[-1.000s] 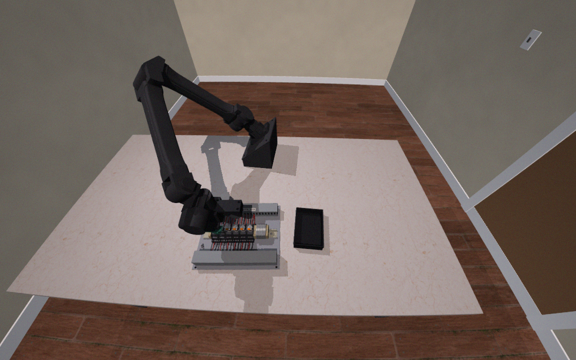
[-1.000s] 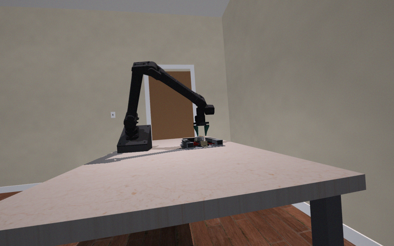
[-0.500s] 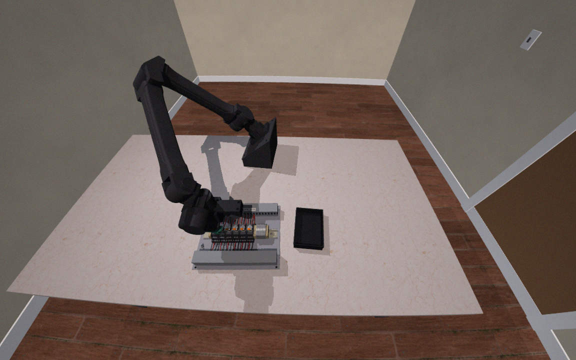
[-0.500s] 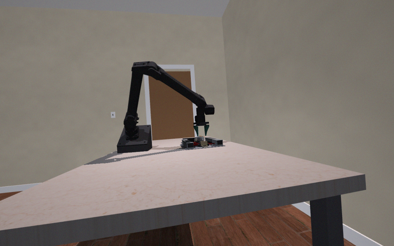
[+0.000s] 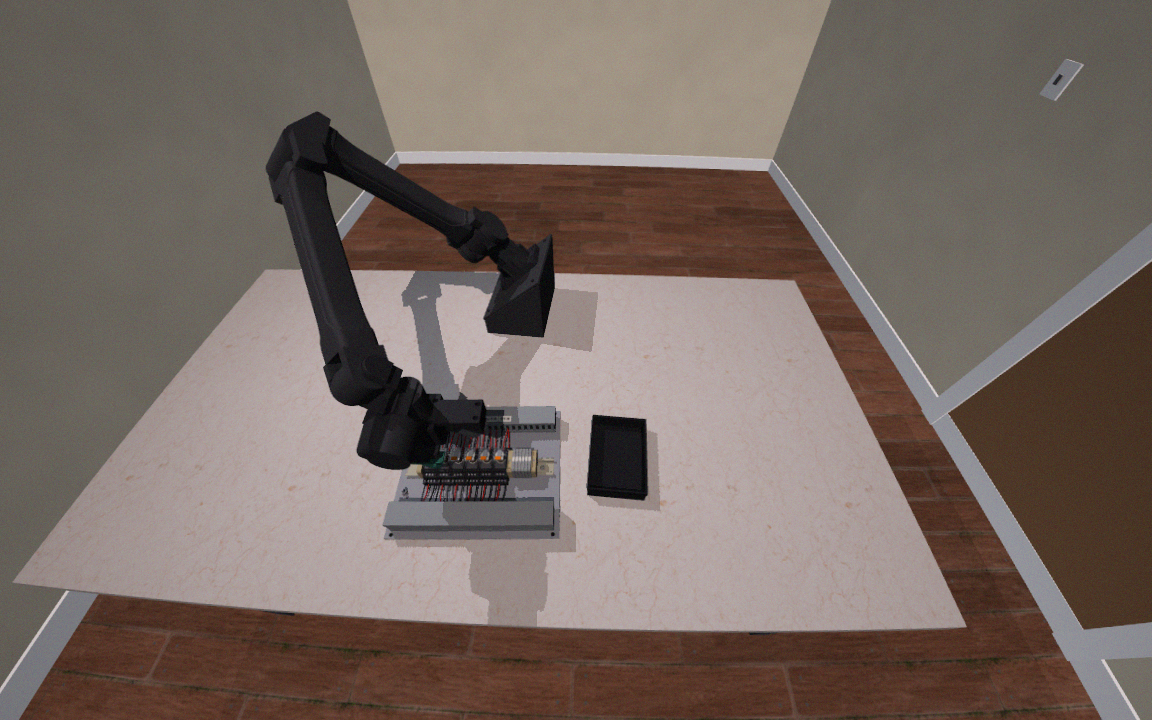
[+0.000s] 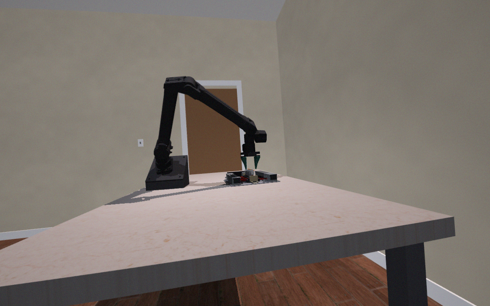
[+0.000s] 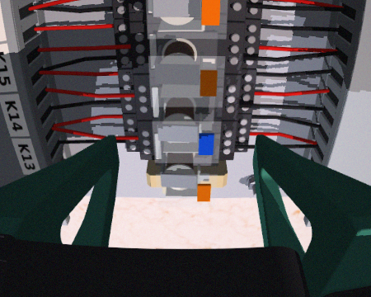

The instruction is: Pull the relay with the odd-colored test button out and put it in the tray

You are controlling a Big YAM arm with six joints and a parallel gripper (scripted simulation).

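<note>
My hand is 30 mm above the clear-cased relay. Round my hand: black tray: 20 mm behind, 340 mm to the left, 60 mm below.
</note>
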